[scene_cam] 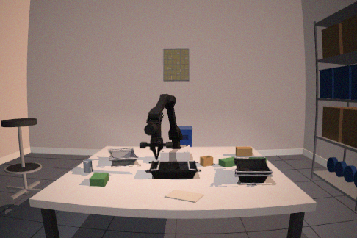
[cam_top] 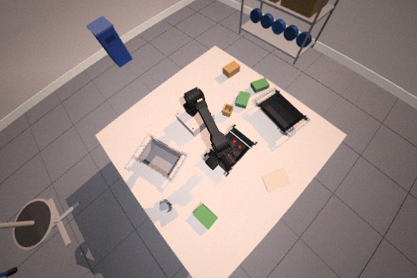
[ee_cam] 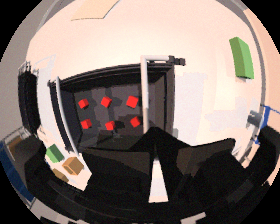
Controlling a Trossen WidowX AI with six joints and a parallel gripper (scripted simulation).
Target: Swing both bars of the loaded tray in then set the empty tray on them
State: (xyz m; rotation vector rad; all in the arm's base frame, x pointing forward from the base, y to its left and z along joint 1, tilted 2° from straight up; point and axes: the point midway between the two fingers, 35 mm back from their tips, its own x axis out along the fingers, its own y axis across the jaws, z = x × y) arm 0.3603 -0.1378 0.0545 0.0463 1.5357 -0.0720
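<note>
My gripper tip is now 32 cm past the grey wire-handled tray, 24 cm to the left of it and 5 cm above it. Round my gripper tip: beige pad (34 cm ahead, 12 cm to the left, 9 cm below).
</note>
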